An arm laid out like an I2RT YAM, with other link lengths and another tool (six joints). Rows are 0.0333 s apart.
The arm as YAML. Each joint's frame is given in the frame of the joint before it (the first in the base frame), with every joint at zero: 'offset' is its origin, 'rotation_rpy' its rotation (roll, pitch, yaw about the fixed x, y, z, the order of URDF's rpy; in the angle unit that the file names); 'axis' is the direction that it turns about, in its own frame. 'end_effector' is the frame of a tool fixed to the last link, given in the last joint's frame.
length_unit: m
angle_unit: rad
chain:
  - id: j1
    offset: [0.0, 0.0, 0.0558]
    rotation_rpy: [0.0, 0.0, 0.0]
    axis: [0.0, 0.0, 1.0]
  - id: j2
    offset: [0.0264, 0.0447, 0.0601]
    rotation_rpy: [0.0, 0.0, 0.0]
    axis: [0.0, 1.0, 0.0]
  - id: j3
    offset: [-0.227, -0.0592, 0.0]
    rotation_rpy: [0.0, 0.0, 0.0]
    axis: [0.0, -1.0, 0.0]
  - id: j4
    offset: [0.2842, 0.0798, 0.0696]
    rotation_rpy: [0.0, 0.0, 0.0]
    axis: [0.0, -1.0, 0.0]
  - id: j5
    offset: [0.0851, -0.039, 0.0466]
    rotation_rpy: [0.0, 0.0, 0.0]
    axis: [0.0, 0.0, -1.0]
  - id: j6
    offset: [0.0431, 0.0, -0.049]
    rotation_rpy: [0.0, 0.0, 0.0]
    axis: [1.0, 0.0, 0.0]
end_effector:
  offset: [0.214, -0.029, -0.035]
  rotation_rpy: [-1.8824, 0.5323, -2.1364]
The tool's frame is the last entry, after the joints.
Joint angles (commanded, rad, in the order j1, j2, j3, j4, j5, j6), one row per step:
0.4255 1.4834 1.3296 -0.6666 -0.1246 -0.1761
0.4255 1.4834 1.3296 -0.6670 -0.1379 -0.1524
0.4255 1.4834 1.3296 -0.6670 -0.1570 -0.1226
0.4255 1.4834 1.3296 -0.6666 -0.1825 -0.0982
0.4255 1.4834 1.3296 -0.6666 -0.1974 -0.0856
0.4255 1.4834 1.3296 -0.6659 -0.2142 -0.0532
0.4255 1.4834 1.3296 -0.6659 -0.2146 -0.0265
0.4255 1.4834 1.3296 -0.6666 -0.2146 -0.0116
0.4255 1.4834 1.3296 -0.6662 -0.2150 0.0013
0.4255 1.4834 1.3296 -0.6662 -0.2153 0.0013
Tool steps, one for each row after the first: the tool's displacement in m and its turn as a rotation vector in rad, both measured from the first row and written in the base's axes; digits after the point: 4 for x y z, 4 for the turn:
-0.0024 0.0035 -0.0006 0.0220 0.0138 -0.0081
-0.0056 0.0084 -0.0011 0.0512 0.0319 -0.0167
-0.0094 0.0148 -0.0012 0.0815 0.0500 -0.0169
-0.0116 0.0185 -0.0013 0.0980 0.0603 -0.0157
-0.0147 0.0230 -0.0014 0.1266 0.0794 -0.0276
-0.0157 0.0236 -0.0018 0.1413 0.0910 -0.0466
-0.0165 0.0238 -0.0022 0.1491 0.0981 -0.0574
-0.0169 0.0242 -0.0023 0.1565 0.1034 -0.0664
-0.0170 0.0243 -0.0023 0.1567 0.1035 -0.0662

